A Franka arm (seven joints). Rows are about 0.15 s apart.
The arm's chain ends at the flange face. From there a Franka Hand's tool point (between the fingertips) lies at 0.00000 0.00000 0.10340 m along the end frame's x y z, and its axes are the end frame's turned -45 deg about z.
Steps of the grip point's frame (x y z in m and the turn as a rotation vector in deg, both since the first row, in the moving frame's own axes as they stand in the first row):
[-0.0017, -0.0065, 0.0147, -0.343, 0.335, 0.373]
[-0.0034, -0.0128, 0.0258, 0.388, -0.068, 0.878]
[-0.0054, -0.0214, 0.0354, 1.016, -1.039, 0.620]
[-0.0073, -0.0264, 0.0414, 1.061, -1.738, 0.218]
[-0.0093, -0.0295, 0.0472, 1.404, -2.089, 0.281]
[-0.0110, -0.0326, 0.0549, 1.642, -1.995, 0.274]
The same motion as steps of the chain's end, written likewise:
[-0.0067, -0.0034, 0.0147, -0.006, 0.479, 0.373]
[-0.0109, -0.0062, 0.0258, 0.226, -0.322, 0.878]
[-0.0163, -0.0113, 0.0354, -0.016, -1.453, 0.620]
[-0.0203, -0.0144, 0.0415, -0.479, -1.979, 0.218]
[-0.0230, -0.0151, 0.0473, -0.484, -2.470, 0.281]
[-0.0262, -0.0157, 0.0550, -0.250, -2.572, 0.274]

